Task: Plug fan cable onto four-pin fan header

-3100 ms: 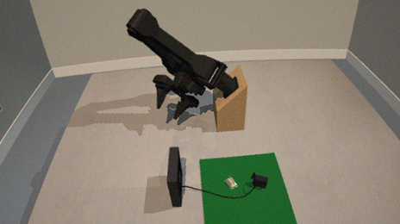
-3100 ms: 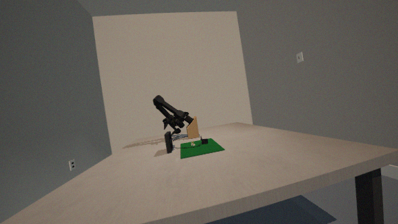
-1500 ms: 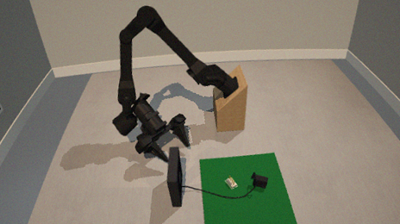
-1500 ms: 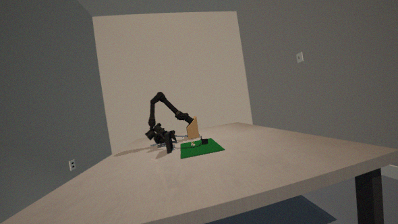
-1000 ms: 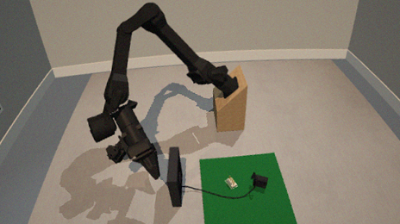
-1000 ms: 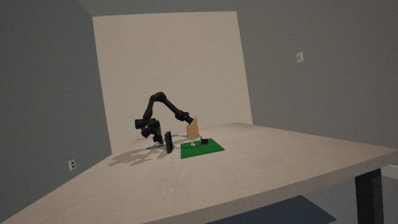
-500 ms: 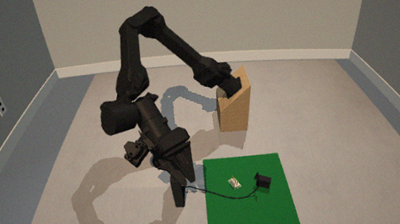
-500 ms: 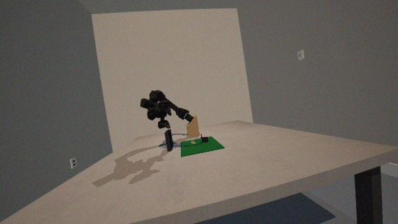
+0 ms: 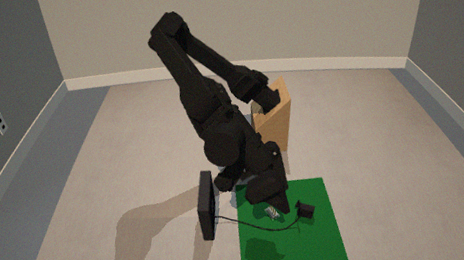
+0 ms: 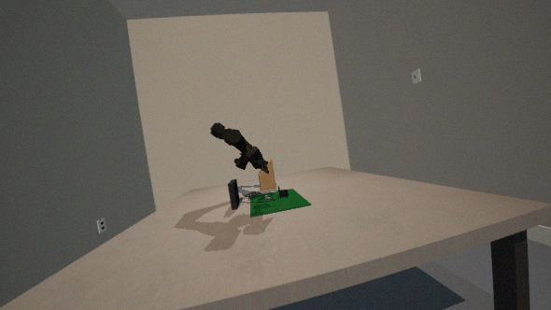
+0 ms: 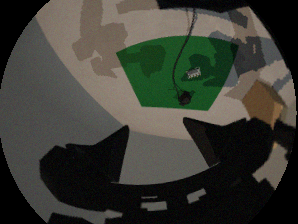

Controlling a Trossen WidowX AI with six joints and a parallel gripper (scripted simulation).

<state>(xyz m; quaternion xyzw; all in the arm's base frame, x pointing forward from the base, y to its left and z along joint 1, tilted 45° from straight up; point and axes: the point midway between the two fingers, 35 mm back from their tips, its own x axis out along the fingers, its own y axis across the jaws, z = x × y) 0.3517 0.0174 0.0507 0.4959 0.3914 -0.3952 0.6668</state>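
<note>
Right now the black plug is 130 mm below my gripper tip, 70 mm to the left of it and 60 mm behind it. Round my gripper tip: green board 160 mm below, 30 mm behind, 20 mm to the left; black fan 170 mm to the right, 90 mm below, 60 mm behind; four-pin fan header 150 mm below, 80 mm behind, 20 mm to the right.
</note>
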